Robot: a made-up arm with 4 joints.
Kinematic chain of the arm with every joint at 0, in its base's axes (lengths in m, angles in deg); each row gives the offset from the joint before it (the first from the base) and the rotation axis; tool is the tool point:
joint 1: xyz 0 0 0.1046 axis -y
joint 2: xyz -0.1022 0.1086 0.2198 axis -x
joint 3: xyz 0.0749 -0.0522 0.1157 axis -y
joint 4: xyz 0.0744 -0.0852 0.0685 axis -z
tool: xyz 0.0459 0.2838 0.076
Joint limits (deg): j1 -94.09..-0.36 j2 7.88..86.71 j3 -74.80..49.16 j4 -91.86..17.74
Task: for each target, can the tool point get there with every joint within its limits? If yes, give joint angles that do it. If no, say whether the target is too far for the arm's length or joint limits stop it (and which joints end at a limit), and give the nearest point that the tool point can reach.
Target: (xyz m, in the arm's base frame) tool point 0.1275 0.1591 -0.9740
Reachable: no: too far | nearest point 0.1580 0.2551 -0.1297 | short by 0.850 m
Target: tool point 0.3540 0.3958 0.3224
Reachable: yes | joints -57.13 57.81 -60.91 -73.47
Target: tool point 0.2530 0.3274 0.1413
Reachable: yes | joints -52.23 46.04 -49.18 -10.64
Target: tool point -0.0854 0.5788 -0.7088
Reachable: no: too far | nearest point 0.0982 0.3242 -0.1080 | short by 0.678 m
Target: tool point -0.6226 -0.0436 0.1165
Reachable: no: joint limits stop it (at a limit: joint 1, joint 2, joint 3, joint 4) | nearest point -0.2726 0.0158 0.3902 | short by 0.448 m
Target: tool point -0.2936 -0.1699 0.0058
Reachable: no: joint limits stop it (at a limit: joint 1, joint 2, joint 3, joint 4) | nearest point -0.2726 0.0158 0.3902 | short by 0.427 m
